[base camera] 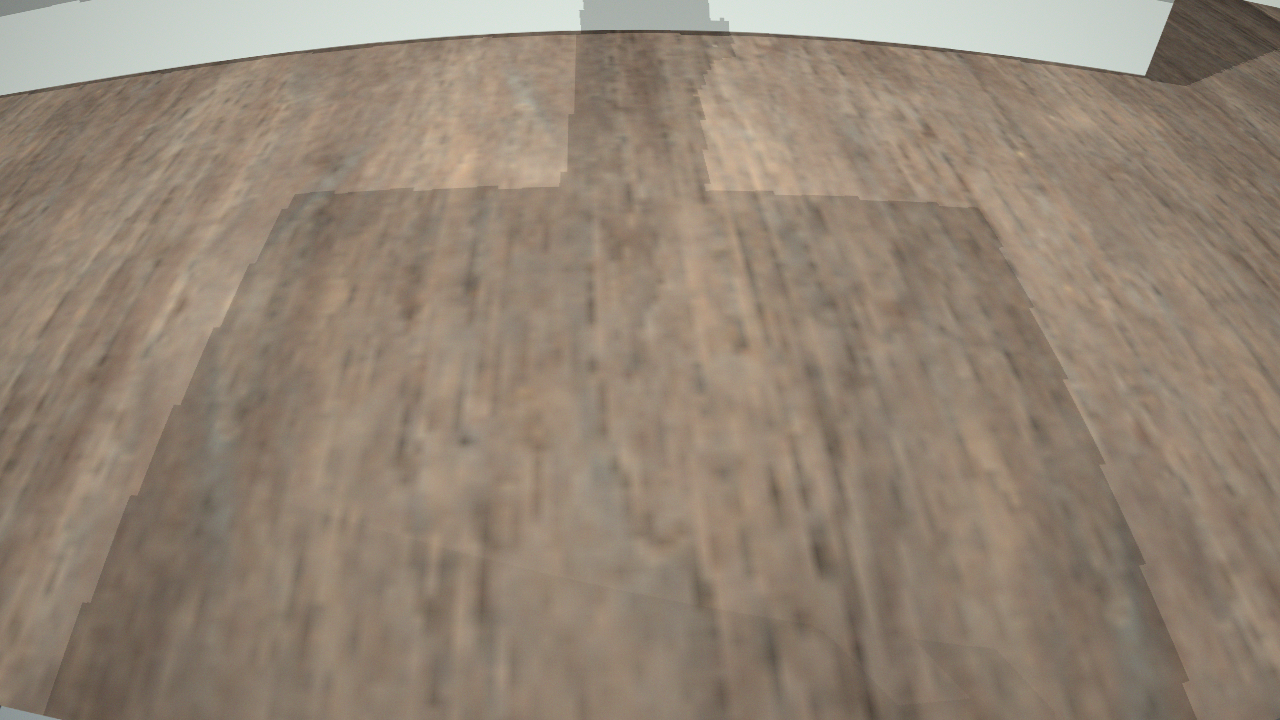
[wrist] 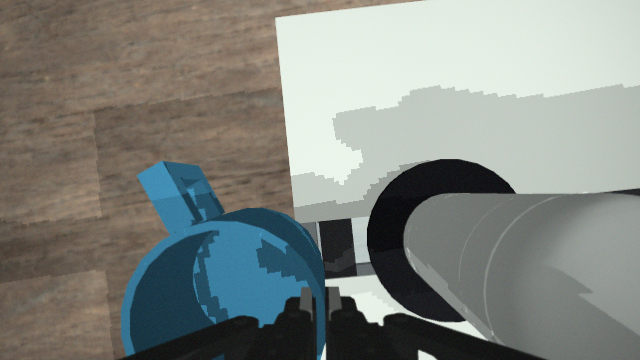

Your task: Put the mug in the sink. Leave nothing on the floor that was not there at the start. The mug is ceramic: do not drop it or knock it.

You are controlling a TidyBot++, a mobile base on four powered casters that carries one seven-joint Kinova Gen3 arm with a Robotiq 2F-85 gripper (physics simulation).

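Seen in the pictures: gripper, fingertip midpoint: [wrist: 320, 306]; arm's base, origin of the base link: [wrist: 450, 240].
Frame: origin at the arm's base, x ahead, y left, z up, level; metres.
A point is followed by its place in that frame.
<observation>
The blue mug [wrist: 240, 280] @(x 0.176, y -0.007, z 0.111 m) fills the lower left of the wrist view. Its open mouth faces the wrist camera, and its handle points to the upper left. My gripper [wrist: 320, 306] @(x 0.122, y -0.002, z 0.160 m) is shut on the mug's wall, at the right side of its rim. One fingertip is inside the mug and the other is outside. The lower part of the mug is hidden behind the fingers or cut off by the view's edge. The mug and gripper do not show in the base camera view. No sink shows in either view.
My white base top [wrist: 450, 50] and grey arm section with a black ring [wrist: 550, 240] are right of the mug in the wrist view. A white upright surface [base camera: 358, 22] @(x 0.985, y 0.355, z -0.366 m) spans the top of the base camera view, with a dark brown surface [base camera: 1208, 40] @(x 1.287, y -1.039, z -0.396 m) at its right.
</observation>
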